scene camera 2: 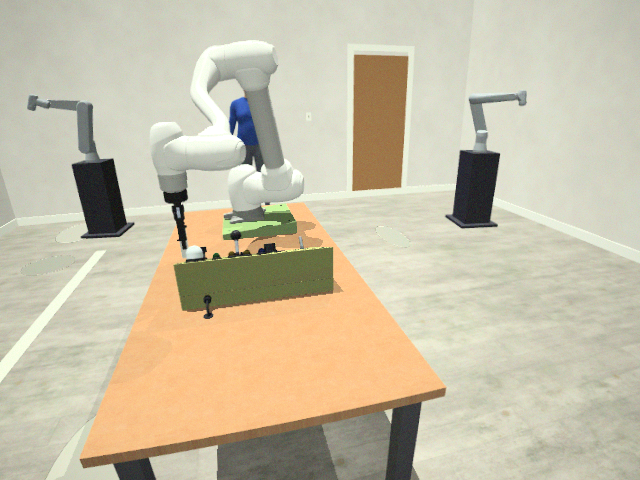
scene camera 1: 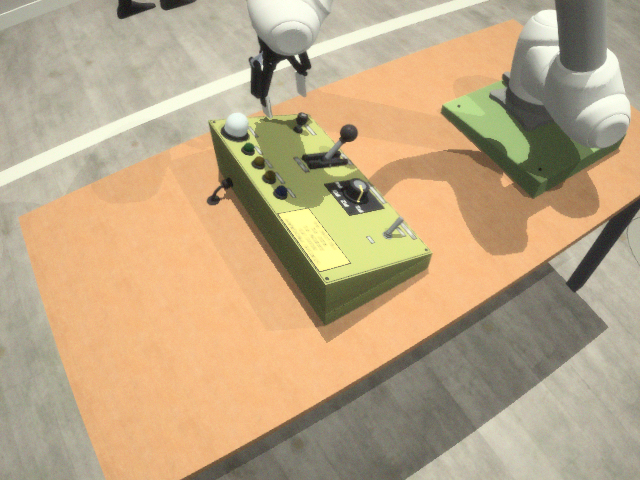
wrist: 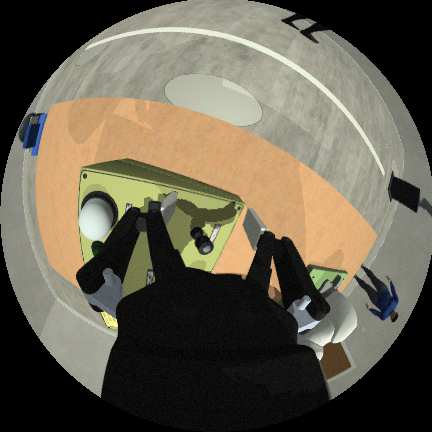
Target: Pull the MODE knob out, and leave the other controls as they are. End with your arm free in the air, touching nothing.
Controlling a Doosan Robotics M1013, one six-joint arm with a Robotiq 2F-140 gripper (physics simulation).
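Frame: origin at the arm's base, x ahead, y left, z up, level; metres.
Seen in the pictures: gripper, fingertip midpoint: [scene camera 2: 185, 251] [scene camera 1: 285, 104] [wrist: 210, 208]; arm's base at its link origin: [scene camera 2: 248, 216] [scene camera 1: 532, 105].
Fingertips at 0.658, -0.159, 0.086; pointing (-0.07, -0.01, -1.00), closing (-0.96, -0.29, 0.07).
Pixels of each thing's top centre, then the offset from my fingertips to it, as dx, dy, dz. "*": a spot on its surface instead. Level surfaces: height alone.
- small black knob at its top centre: [wrist: 203, 249] [scene camera 1: 302, 114] -0.020, +0.058, +0.008
- white dome at a spot on its surface: [wrist: 95, 219] * +0.126, +0.053, +0.062
- ball-topped lever at its top centre: [scene camera 1: 349, 126] [scene camera 2: 235, 230] -0.086, +0.170, +0.039
- rotary selector at its top centre: [scene camera 1: 357, 183] [scene camera 2: 269, 242] -0.046, +0.296, +0.000
- toggle at its top centre: [scene camera 1: 395, 220] -0.072, +0.414, +0.001
- small black stalk at a spot on its surface: [scene camera 1: 218, 190] [scene camera 2: 208, 304] * +0.215, +0.109, -0.097
- orange table at its surface level: dz -0.126
A small black knob [scene camera 1: 301, 119] [wrist: 204, 245] stands on a short stem at the far end of the green control panel [scene camera 1: 382, 258] [scene camera 2: 258, 281] [wrist: 112, 182]. It looks like the pull knob, but its label is too small to read. My gripper [scene camera 1: 284, 96] [scene camera 2: 183, 251] [wrist: 210, 208] is partly open and empty, pointing down above that far end. In the wrist view its fingertips are on either side of the knob's line, one over the panel and one past its edge. They look apart from the knob; the exact height is hard to tell.
The panel also bears a white dome [scene camera 1: 236, 125] [scene camera 2: 194, 253] [wrist: 95, 219], small coloured buttons, a ball-topped lever [scene camera 1: 348, 133] [scene camera 2: 236, 235], a rotary selector [scene camera 1: 356, 190] and a toggle [scene camera 1: 394, 227]. A small black stalk [scene camera 1: 219, 191] [scene camera 2: 207, 307] is at its side. The orange table [scene camera 1: 155, 310] bears everything.
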